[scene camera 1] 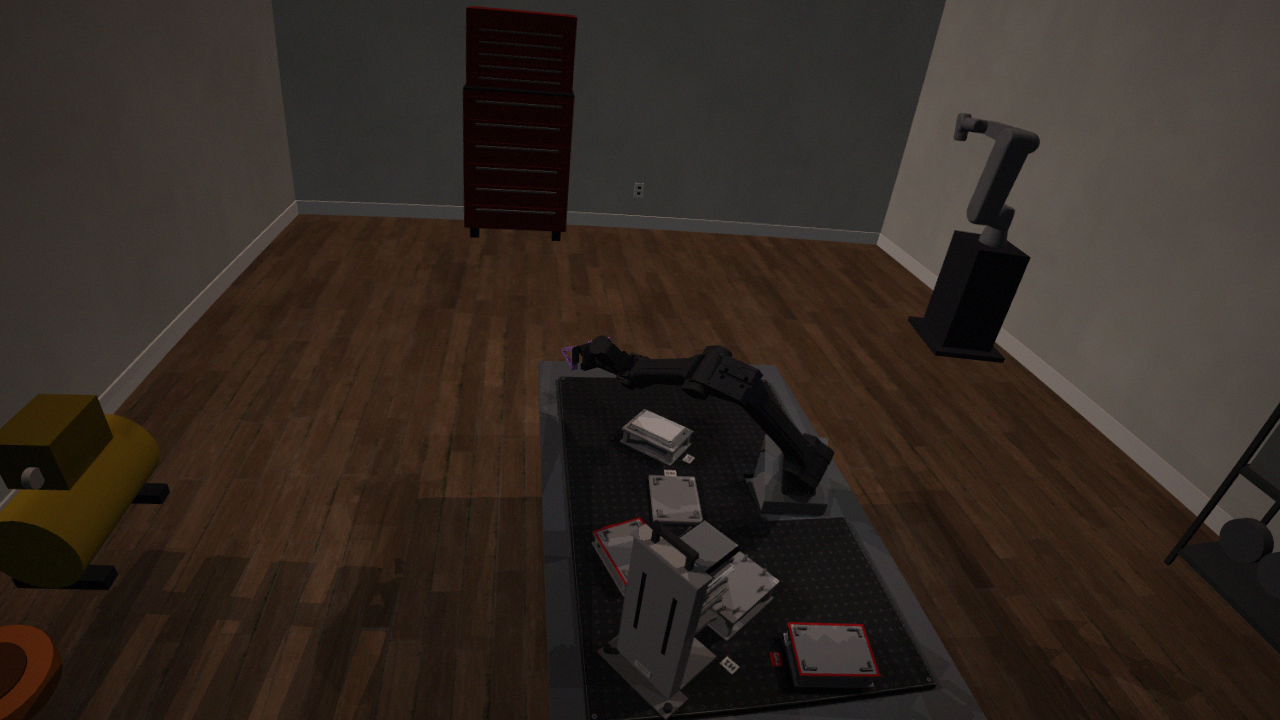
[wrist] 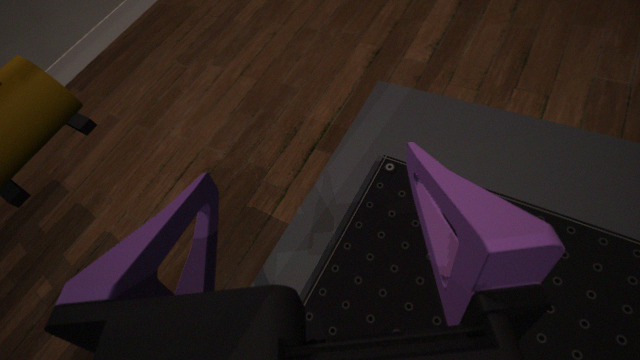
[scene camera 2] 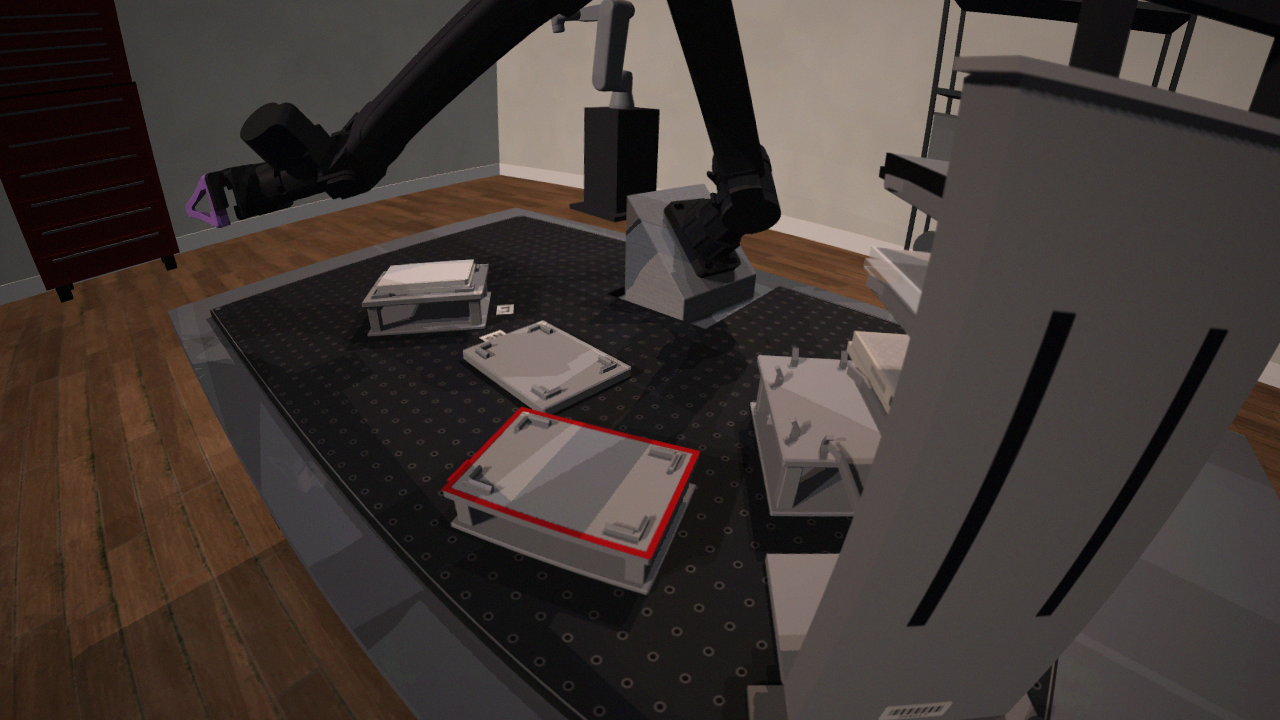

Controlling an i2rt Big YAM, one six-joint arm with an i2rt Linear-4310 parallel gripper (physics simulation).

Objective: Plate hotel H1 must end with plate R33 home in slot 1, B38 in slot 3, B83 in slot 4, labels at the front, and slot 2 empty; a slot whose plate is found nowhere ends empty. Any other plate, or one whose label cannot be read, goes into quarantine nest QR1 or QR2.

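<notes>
My gripper is open, its purple fingers wide apart with nothing between them, high over the table's far left corner. The plate hotel stands at the near end; its back panel hides most of its slots in scene camera 2. Pale trays or plates show at its side. A white plate lies on a raised stand at the far end. Two red-edged raised nests, one at the left and one at the near right, show bare tops. Plate labels cannot be read.
A low flat nest lies between the far stand and the left red-edged nest. Another raised stand is beside the hotel. The arm's base block stands at the right edge. A yellow tank is off the table.
</notes>
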